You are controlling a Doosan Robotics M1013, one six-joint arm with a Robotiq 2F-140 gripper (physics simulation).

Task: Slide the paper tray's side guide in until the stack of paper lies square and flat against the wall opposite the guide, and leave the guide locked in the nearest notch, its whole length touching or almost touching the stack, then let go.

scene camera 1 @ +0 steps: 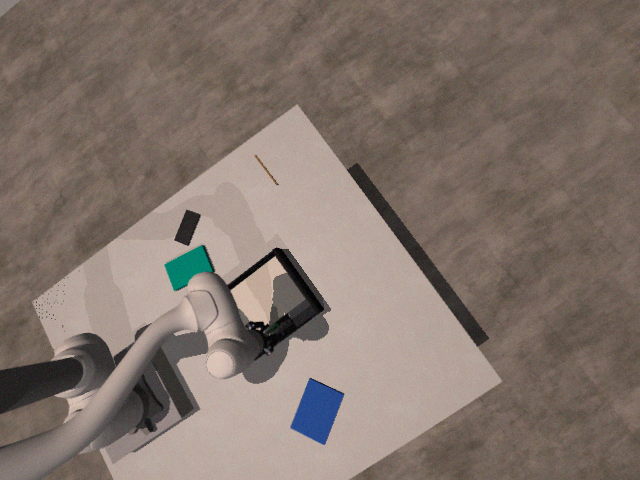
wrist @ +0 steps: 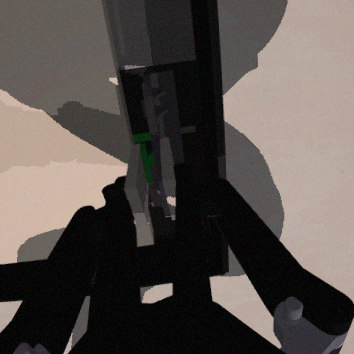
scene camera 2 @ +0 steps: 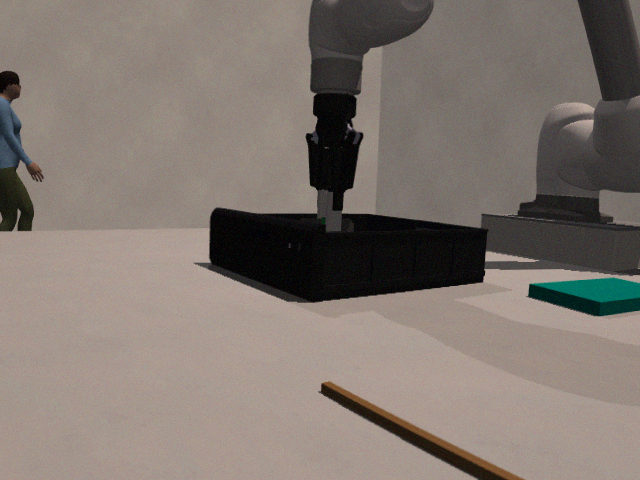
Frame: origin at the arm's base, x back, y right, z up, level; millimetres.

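Where they show: gripper, between the fingertips: [scene camera 1: 273, 328] [wrist: 153, 156] [scene camera 2: 328, 230]; arm's base, origin of its link: [scene camera 1: 136, 402] [scene camera 2: 565, 219].
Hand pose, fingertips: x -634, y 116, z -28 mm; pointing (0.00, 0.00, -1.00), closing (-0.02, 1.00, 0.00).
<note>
Each offset is from my fingertips to the top centre of the thing. "*": to the spot under its first point.
The black paper tray @(dz +37, dx -39, dy -96 mm) [scene camera 1: 301, 280] [scene camera 2: 403, 258] stands on the table. The pale stack of paper @(dz -17, dx -33, dy -126 mm) [scene camera 1: 253, 294] [wrist: 30, 132] lies inside it, partly in the arm's shadow. The dark grey side guide @(* dz -39, dx -136, dy +21 mm) [scene camera 1: 305, 310] [wrist: 170, 35] runs along the stack near one tray wall, with a green latch part @(* dz +23, dx -7, dy -3 mm) [wrist: 147, 161] on it. The guide's far end is hidden under the gripper, and I cannot tell whether its whole length touches the stack. My gripper [scene camera 1: 276, 329] [scene camera 2: 328, 219] [wrist: 153, 156] points down inside the tray, its light grey finger pads close together, shut on the guide's green latch.
A teal slab @(dz -41, dx +166, dy -443 mm) [scene camera 1: 189, 267] [scene camera 2: 594, 294] and a dark block @(dz -51, dx +68, dy -599 mm) [scene camera 1: 187, 227] lie beside the tray. A blue slab @(dz -51, dx +76, dy +355 mm) [scene camera 1: 317, 411] lies on its other side. A thin wooden stick @(dz -52, dx -372, dy -564 mm) [scene camera 1: 266, 169] [scene camera 2: 413, 431] lies farther off. A person [scene camera 2: 10, 129] stands beyond the table.
</note>
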